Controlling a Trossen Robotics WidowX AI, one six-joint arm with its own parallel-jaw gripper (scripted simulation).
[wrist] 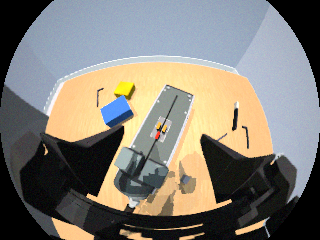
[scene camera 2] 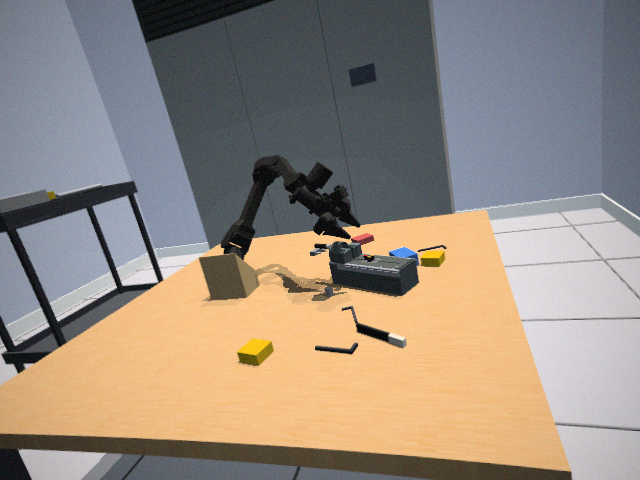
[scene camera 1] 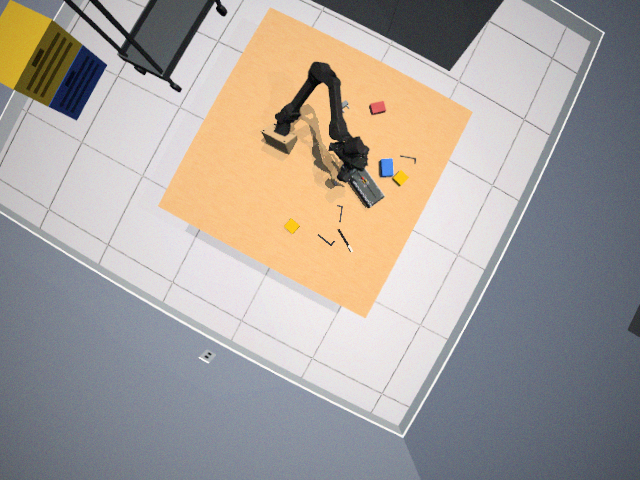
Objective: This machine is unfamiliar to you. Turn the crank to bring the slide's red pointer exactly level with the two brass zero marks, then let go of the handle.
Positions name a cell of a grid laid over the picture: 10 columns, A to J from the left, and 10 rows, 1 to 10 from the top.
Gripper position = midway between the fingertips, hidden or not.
Observation:
The gripper (scene camera 2: F5) is open and holds nothing. Further things: a yellow block (scene camera 2: D8) and a slide machine (scene camera 2: G6).
The gripper also shows in the wrist view (wrist: F6). The slide machine also shows in the wrist view (wrist: E7) and in scene camera 1 (scene camera 1: F4).

